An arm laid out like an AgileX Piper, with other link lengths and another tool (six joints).
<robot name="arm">
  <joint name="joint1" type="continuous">
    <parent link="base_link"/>
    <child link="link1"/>
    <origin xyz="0 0 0.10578"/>
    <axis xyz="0 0 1"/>
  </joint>
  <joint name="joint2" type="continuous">
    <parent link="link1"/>
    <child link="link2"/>
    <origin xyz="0 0 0" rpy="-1.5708 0 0"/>
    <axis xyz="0 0 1"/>
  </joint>
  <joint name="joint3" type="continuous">
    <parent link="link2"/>
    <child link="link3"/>
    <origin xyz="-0.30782 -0.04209 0"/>
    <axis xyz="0 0 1"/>
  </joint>
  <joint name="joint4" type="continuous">
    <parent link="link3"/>
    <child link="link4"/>
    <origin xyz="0.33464 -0.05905 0" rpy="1.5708 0 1.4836"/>
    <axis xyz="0 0 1"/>
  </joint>
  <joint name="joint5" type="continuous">
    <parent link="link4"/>
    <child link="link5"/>
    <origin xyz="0 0 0" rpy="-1.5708 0 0"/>
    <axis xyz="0 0 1"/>
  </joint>
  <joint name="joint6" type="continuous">
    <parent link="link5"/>
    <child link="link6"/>
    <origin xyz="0 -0.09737 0" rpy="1.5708 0 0"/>
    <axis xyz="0 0 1"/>
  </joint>
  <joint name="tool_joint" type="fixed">
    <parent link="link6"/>
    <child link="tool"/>
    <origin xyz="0.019 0.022 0.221" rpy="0.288 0 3.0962"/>
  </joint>
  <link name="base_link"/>
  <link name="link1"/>
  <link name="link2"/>
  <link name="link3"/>
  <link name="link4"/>
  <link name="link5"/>
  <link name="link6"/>
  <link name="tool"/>
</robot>
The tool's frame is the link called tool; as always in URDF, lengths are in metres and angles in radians. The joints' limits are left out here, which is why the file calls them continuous.
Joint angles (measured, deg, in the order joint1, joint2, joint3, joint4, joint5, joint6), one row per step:
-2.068 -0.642 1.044 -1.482 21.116 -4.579
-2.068 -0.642 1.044 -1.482 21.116 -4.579
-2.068 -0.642 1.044 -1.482 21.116 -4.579
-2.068 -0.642 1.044 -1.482 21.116 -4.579
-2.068 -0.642 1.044 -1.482 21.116 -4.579
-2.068 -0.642 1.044 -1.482 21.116 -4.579
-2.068 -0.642 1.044 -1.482 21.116 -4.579
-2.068 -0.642 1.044 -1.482 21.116 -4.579
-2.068 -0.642 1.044 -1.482 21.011 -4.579
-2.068 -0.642 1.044 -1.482 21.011 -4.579
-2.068 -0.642 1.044 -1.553 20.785 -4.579
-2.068 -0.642 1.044 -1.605 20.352 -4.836
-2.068 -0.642 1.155 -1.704 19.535 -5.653
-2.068 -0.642 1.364 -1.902 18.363 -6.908
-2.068 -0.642 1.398 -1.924 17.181 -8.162
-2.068 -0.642 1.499 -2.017 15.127 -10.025
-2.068 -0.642 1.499 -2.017 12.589 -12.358
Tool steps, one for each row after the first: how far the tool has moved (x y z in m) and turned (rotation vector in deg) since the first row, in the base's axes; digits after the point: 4 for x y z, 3 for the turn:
0.0000 0.0000 0.0000 0.000 0.000 0.000
0.0000 0.0000 0.0000 0.000 0.000 0.000
0.0000 0.0000 0.0000 0.000 0.000 0.000
0.0000 0.0000 0.0000 0.000 0.000 0.000
0.0000 0.0000 0.0000 0.000 0.000 0.000
0.0000 0.0000 0.0000 0.000 0.000 0.000
0.0000 0.0000 0.0000 0.000 0.000 0.000
0.0002 0.0000 0.0005 -0.004 -0.105 0.003
0.0002 0.0000 0.0005 -0.004 -0.105 0.003
0.0006 -0.0001 0.0017 -0.083 -0.328 0.003
0.0014 -0.0003 0.0039 -0.398 -0.747 0.082
0.0027 -0.0008 0.0066 -1.310 -1.413 0.318
0.0045 -0.0016 0.0100 -2.757 -2.310 0.663
0.0063 -0.0020 0.0155 -4.041 -3.400 0.993
0.0093 -0.0026 0.0248 -6.032 -5.262 1.436
0.0125 -0.0032 0.0378 -8.436 -7.688 1.901

